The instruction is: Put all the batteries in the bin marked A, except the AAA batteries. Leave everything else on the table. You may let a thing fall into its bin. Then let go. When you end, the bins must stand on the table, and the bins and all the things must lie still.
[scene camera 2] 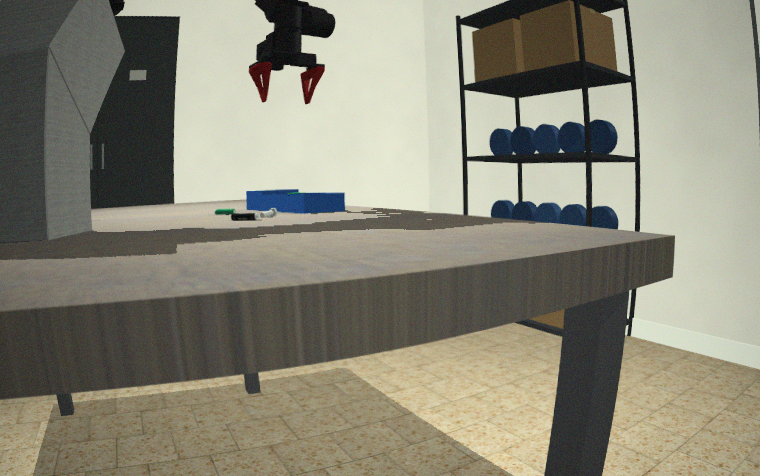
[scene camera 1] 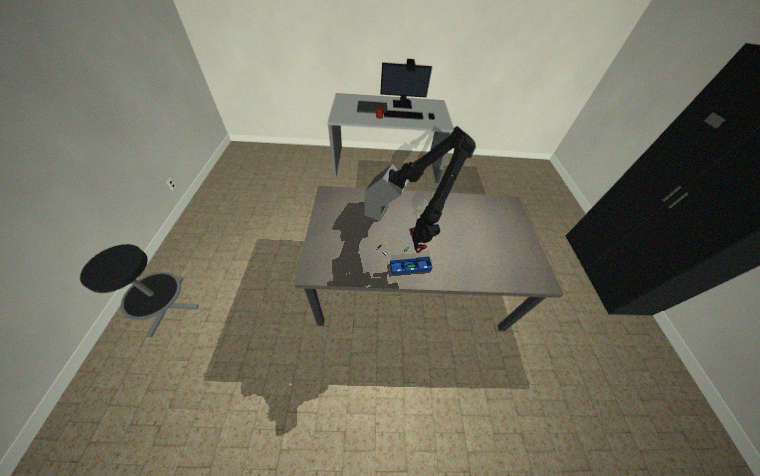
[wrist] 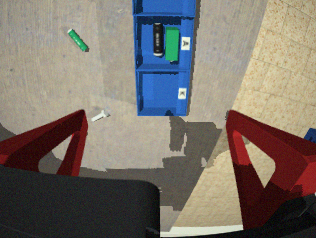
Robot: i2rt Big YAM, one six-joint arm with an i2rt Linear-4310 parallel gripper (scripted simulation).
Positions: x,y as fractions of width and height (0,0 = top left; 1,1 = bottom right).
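Observation:
The gripper (scene camera 2: 0.38,0.22) is visible to scene camera 2 and appears in the wrist view (wrist: 0.50,0.49) too, while a blue bin row (scene camera 2: 0.40,0.43) is part of the scene as well.

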